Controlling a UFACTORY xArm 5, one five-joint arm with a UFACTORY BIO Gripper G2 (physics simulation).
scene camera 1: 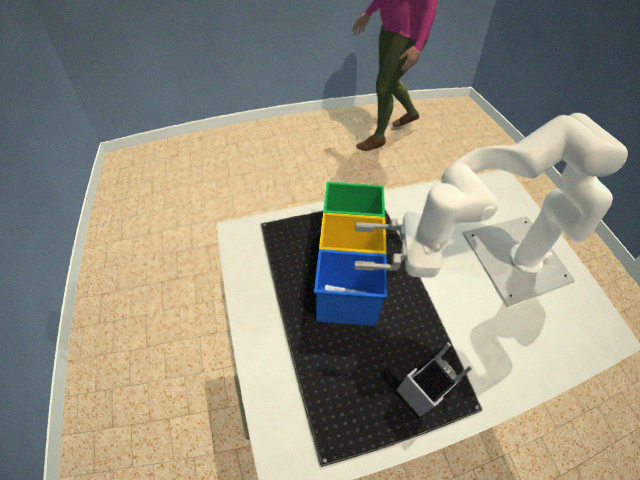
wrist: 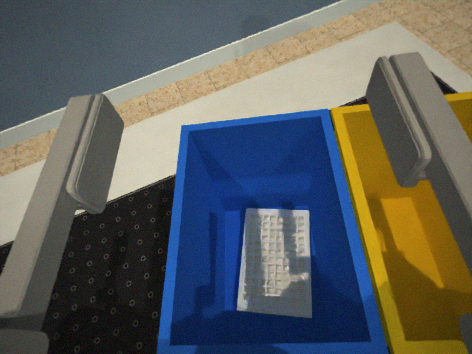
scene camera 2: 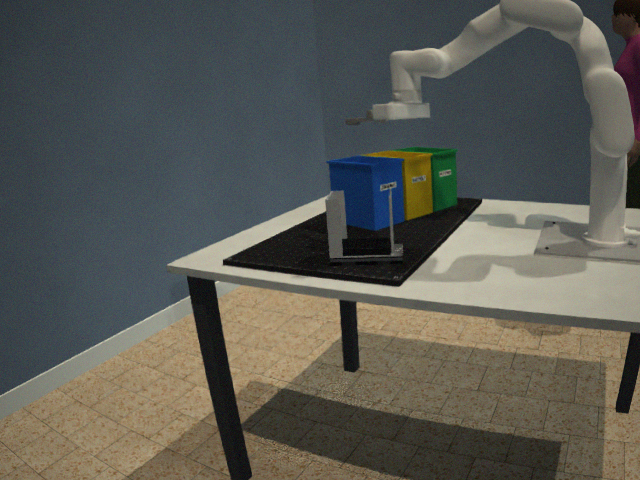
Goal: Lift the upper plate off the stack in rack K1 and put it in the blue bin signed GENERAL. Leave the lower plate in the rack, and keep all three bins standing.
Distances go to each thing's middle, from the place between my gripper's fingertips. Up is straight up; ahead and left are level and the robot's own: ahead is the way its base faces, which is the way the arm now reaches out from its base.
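Scene:
The white plate (wrist: 275,275) is 280 mm below my hand, 10 mm ahead of it and 10 mm to the right of it. Counted from my hand again, the green bin (scene camera 1: 340,198) is 260 mm to the right, 60 mm behind and 200 mm below; going by their middles, it is the farthest from my hand of the things named here. The yellow bin (scene camera 1: 338,233) is 130 mm to the right of my hand, 30 mm behind it and 200 mm below it. And the blue bin (scene camera 1: 334,268) is 200 mm below my hand.

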